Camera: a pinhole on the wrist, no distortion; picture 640 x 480 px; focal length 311.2 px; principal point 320.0 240.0 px. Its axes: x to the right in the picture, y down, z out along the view. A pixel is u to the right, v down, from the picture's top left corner.
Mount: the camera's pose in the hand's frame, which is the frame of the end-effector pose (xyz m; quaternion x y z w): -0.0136 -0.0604 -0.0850 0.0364 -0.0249 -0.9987 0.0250
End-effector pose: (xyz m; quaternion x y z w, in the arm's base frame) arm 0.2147 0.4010 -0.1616 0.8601 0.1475 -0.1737 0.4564
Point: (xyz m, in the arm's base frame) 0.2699 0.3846 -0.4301
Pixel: 42.4 424.6
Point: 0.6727 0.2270 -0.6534
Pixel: outside the picture
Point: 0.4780 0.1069 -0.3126
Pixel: 36.1 78.8
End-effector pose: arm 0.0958 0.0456 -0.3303 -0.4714 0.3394 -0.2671 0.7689
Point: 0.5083 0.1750 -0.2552
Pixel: 194.9 208.4
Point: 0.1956 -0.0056 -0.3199
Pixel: 29.5 177.3
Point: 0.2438 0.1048 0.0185
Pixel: 336.3 456.6
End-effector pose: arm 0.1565 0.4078 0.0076 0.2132 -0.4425 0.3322 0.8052
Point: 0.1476 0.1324 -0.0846
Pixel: 535.3 421.8
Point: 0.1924 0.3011 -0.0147
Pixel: 376.2 355.8
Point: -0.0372 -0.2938 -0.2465
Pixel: 610.5 412.3
